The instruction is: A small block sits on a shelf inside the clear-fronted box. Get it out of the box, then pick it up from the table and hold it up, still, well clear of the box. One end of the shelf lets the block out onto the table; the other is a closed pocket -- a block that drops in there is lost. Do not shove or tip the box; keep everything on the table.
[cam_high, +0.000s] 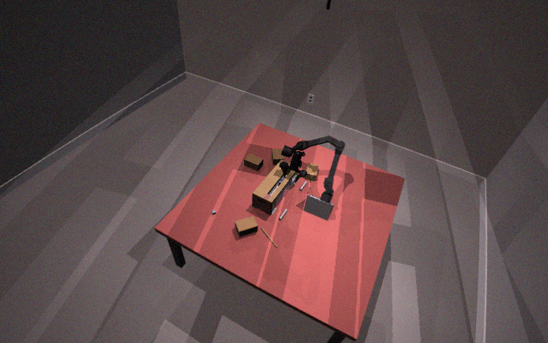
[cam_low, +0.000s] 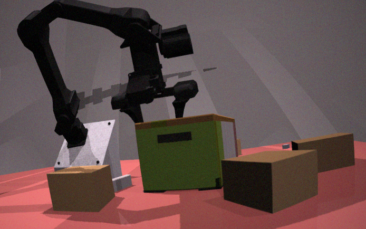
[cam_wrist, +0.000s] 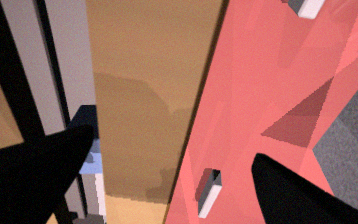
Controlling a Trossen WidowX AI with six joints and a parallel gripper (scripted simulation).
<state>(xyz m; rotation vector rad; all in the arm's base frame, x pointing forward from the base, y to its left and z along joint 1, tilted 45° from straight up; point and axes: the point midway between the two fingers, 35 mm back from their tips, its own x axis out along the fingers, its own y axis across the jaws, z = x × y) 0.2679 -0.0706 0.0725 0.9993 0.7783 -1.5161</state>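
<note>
My gripper tip is now 50 mm short of the blue block, 20 mm to the right of it and 20 mm above it. Also, from my gripper tip: small grey piece: 380 mm ahead, 380 mm to the left, 100 mm below; thin stick: 20 mm behind, 410 mm to the left, 110 mm below; long box: 40 mm ahead, 50 mm to the left, 50 mm below.
</note>
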